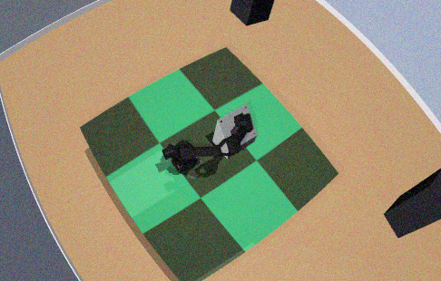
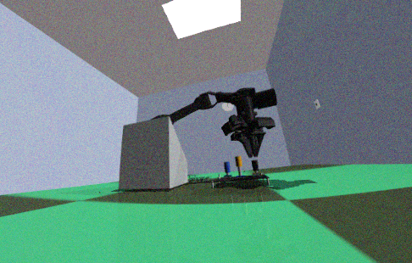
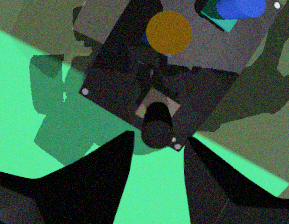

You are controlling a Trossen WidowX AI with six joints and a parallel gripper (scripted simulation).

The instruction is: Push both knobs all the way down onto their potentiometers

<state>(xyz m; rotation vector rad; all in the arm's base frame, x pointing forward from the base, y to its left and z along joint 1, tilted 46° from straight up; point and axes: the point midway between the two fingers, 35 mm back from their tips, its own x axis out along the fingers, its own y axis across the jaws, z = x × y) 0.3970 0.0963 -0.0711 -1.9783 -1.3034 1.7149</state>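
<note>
The black knob is 30 mm below my gripper tip. Round my gripper tip: blue knob (90 mm behind, 30 mm below).
</note>
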